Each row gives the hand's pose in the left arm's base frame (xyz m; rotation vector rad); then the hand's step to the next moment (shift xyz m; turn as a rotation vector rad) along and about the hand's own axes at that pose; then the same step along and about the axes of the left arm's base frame.
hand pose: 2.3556 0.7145 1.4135 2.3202 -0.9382 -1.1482
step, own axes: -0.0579 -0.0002 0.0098 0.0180 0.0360 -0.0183
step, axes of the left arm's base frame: -0.0334 0.0408 0.0258 0.0085 -0.0372 0.0223
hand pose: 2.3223 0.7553 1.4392 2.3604 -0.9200 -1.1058
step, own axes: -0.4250 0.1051 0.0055 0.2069 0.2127 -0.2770
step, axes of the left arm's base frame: -0.2494 0.2202 0.2847 0.2301 -0.2802 0.1825
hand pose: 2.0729 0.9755 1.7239 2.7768 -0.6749 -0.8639
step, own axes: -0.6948 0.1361 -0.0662 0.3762 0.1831 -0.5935
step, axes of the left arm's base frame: -0.5216 0.2021 0.4391 0.5455 -0.3277 0.3497
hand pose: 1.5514 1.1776 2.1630 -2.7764 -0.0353 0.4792
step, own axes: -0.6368 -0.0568 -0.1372 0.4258 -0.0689 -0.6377
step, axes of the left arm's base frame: -0.5537 -0.0384 0.3457 0.6145 -0.0988 0.4532
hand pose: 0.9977 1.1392 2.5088 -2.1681 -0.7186 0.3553
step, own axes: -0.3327 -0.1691 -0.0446 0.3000 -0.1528 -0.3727
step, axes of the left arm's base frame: -0.3081 -0.1408 0.1629 0.3578 0.0308 0.3511
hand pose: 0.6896 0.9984 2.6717 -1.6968 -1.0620 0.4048
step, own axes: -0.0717 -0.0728 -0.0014 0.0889 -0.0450 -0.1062
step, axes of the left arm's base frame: -0.0713 -0.0541 0.0493 0.1032 0.0116 0.1021
